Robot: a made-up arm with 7 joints.
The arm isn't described. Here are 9 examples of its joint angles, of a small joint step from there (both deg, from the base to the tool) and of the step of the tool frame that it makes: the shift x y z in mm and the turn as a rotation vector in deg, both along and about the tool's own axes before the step.
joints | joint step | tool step
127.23 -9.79 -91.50 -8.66 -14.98 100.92 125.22 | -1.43 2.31 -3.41 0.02 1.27 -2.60 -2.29 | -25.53 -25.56 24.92 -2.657 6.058 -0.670
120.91 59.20 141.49 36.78 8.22 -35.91 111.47 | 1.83 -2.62 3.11 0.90 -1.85 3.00 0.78 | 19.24 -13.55 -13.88 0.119 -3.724 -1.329
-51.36 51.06 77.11 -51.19 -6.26 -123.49 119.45 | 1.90 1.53 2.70 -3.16 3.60 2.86 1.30 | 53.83 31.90 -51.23 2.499 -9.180 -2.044
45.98 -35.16 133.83 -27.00 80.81 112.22 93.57 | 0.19 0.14 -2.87 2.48 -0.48 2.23 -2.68 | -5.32 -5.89 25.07 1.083 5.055 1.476
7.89 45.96 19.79 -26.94 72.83 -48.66 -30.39 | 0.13 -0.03 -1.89 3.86 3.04 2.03 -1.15 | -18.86 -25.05 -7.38 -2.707 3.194 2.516
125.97 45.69 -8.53 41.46 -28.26 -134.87 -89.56 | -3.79 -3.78 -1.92 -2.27 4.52 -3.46 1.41 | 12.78 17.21 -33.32 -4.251 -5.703 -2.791
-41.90 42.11 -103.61 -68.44 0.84 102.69 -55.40 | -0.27 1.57 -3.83 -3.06 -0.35 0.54 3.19 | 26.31 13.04 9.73 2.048 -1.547 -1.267
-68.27 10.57 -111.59 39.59 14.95 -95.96 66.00 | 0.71 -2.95 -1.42 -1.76 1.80 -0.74 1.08 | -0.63 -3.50 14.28 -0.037 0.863 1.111
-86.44 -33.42 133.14 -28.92 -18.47 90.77 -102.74 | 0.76 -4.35 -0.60 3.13 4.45 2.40 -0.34 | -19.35 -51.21 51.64 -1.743 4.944 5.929
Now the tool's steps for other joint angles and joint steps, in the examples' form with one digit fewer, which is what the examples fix.
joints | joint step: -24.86 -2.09 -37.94 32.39 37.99 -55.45 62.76 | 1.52 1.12 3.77 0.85 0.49 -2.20 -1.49
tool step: -11.4 0.0 40.3 2.45 3.68 0.66
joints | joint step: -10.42 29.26 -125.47 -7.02 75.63 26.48 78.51 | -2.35 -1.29 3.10 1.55 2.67 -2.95 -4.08
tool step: -27.5 6.9 2.0 -1.54 4.10 -0.85
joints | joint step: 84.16 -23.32 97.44 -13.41 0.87 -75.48 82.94 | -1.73 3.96 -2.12 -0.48 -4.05 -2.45 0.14
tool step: -0.6 21.7 -6.7 -5.94 3.35 -2.82
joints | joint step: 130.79 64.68 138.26 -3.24 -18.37 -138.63 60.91 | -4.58 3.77 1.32 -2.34 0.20 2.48 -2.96
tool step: 3.7 77.0 83.8 7.04 2.44 -2.96
